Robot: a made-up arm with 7 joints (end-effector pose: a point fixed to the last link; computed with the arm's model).
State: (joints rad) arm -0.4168 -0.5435 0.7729 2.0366 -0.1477 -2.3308 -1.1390
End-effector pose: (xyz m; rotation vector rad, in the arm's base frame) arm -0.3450 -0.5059 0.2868 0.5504 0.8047 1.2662
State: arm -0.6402 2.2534 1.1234 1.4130 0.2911 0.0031 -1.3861
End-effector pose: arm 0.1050 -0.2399 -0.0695 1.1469 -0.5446 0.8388
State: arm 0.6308 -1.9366 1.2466 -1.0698 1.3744 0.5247 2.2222
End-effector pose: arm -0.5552 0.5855 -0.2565 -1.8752 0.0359 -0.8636
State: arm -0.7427 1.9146 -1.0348 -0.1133 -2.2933 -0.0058 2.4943
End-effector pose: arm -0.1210 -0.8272 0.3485 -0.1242 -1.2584 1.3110
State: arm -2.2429 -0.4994 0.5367 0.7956 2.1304 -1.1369 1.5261
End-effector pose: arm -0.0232 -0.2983 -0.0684 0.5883 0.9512 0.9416
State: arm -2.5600 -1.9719 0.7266 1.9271 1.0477 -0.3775 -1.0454
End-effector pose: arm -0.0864 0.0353 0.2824 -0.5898 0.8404 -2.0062
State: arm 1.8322 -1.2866 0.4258 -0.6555 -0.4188 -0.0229 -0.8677
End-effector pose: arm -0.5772 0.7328 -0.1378 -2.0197 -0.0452 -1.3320
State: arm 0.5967 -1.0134 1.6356 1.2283 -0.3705 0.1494 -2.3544
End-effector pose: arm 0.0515 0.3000 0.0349 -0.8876 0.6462 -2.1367
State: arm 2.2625 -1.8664 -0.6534 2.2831 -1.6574 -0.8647 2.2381
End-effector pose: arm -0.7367 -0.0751 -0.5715 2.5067 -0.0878 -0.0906
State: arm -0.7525 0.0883 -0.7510 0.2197 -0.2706 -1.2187 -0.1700
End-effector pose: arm -0.3253 -0.7390 0.1310 -0.3540 -1.5148 0.0590
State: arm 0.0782 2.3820 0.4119 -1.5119 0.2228 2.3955 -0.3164
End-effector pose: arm -0.0670 0.5866 -0.0688 1.7641 -0.9163 0.5426
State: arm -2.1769 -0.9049 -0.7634 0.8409 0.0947 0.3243 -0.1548
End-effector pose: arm -0.7447 -0.7044 -0.0426 1.1429 0.5219 -0.3711
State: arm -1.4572 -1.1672 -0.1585 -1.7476 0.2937 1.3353 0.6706
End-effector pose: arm -0.6400 -0.5052 -0.7091 -0.6923 -1.6990 -0.4215
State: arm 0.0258 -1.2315 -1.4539 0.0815 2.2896 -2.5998 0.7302
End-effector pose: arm -0.1004 -0.2924 0.3003 -1.0704 -2.6614 -0.3811
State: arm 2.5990 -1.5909 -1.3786 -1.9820 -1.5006 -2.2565 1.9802
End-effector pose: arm -0.7946 0.4747 -0.1467 -0.4227 -0.7764 -0.2518
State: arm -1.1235 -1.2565 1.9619 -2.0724 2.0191 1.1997 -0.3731
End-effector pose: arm -0.1709 0.4605 0.0074 -1.1119 0.4993 -1.3723
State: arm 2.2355 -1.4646 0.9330 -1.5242 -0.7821 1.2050 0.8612
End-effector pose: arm -0.3979 0.7594 0.5084 -0.2179 0.3038 -1.6972
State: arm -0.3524 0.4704 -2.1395 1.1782 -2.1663 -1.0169 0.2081
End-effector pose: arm -0.3915 -0.5652 0.4673 1.6856 0.9662 -0.3246
